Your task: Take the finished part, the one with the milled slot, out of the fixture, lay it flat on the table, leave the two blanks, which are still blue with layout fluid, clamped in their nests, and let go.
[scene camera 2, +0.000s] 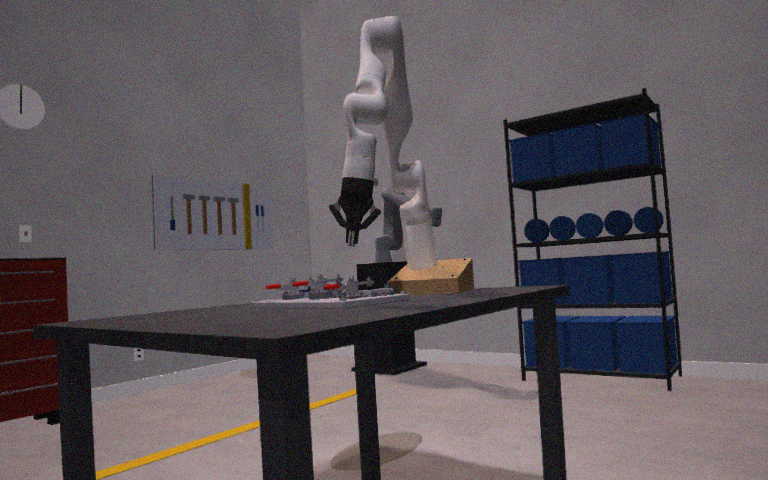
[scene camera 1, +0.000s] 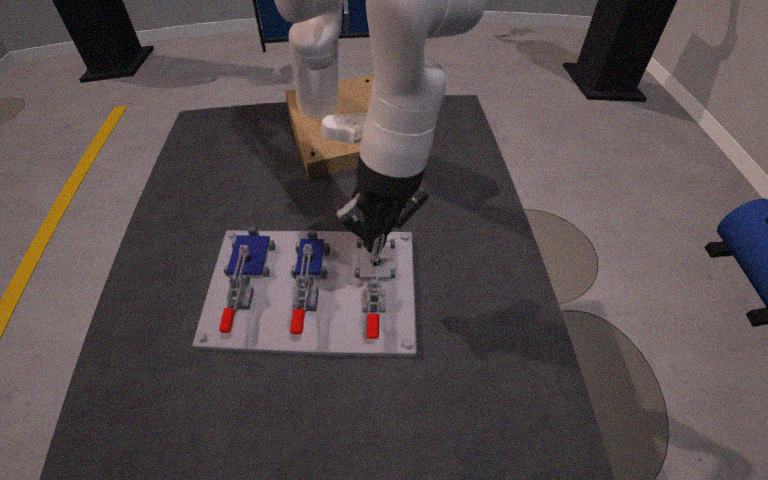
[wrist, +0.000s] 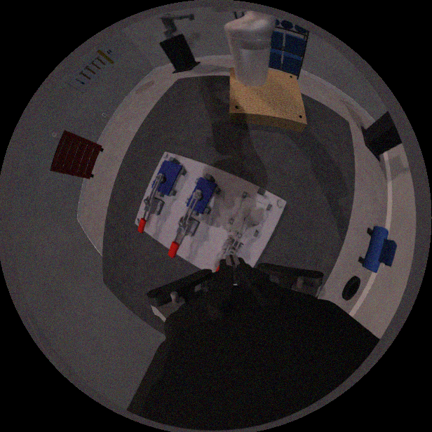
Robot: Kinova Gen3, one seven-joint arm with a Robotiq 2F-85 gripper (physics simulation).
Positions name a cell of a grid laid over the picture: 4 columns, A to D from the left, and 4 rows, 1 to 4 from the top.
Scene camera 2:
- gripper: B3
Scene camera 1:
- gripper: B3
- blue blank: B3
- blue blank: B3
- finished part: C3
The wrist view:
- gripper: C3
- white fixture plate: B3
